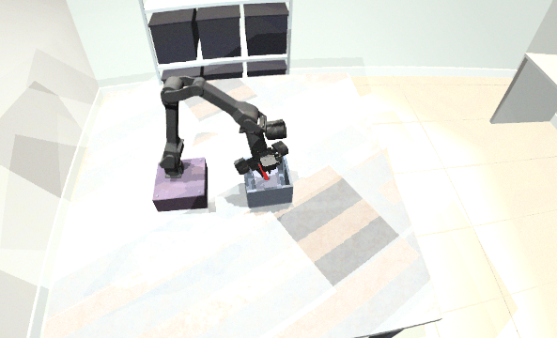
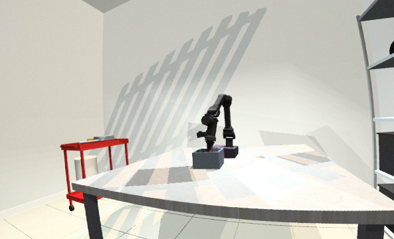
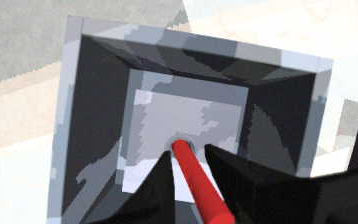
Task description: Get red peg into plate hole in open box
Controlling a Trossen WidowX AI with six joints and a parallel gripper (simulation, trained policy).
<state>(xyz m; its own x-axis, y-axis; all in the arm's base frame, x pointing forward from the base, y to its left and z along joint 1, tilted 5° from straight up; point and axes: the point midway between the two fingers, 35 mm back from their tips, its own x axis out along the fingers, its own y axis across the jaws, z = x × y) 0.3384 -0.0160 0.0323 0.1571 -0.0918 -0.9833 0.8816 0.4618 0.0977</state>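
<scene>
Now: the red peg 10 mm behind my gripper tip and 10 mm to the left of it. The rest, counted from my gripper tip: pale plate 10 mm to the left, 40 mm below; grey box 10 mm to the left, 60 mm below.
</scene>
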